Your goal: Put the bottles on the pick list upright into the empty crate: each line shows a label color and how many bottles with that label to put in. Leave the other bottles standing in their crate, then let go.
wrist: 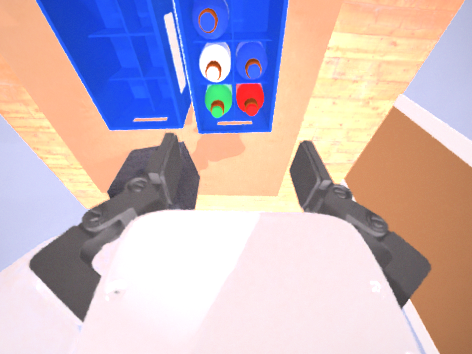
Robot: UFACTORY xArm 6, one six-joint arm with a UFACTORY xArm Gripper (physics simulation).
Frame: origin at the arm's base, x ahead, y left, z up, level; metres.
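Seen in the pictures: gripper, fingertip midpoint: (pixel 238 152).
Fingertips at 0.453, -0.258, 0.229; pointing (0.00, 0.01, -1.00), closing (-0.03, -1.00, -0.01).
Note:
Offsets run from my fingertips to a thing's top centre, as dx, dy, dz. "pt": to the spot under its first point. Level surfaces: height alone.
The bottle crate {pt -0.170, -0.086, -0.313} (pixel 265 128) is blue and stands at the top centre of the wrist view. Upright in it are a green bottle {-0.136, +0.037, -0.319} (pixel 218 96) and a red bottle {-0.128, -0.047, -0.319} (pixel 250 93) in the nearest row. A white bottle {-0.050, +0.044, -0.319} (pixel 215 52) and a blue bottle {-0.042, -0.042, -0.319} (pixel 251 52) stand behind them. Another blue bottle {+0.036, +0.050, -0.319} (pixel 223 20) stands at the far left, with an empty compartment beside it. A second blue crate {pt -0.179, +0.292, -0.322} (pixel 117 124) stands to the left; its visible compartments are empty. Both crates' far ends are cut off. My gripper (pixel 238 152) is open and empty, short of the crates in the view. The pick list does not show.
A dark block (pixel 189 175) stands partly behind the left finger, near the left crate's front end. The crates stand on an orange-tan table {dz -0.482} (pixel 265 175). Light wood planks (pixel 370 65) run along its right side. A brown panel with a white edge (pixel 425 200) lies at the right.

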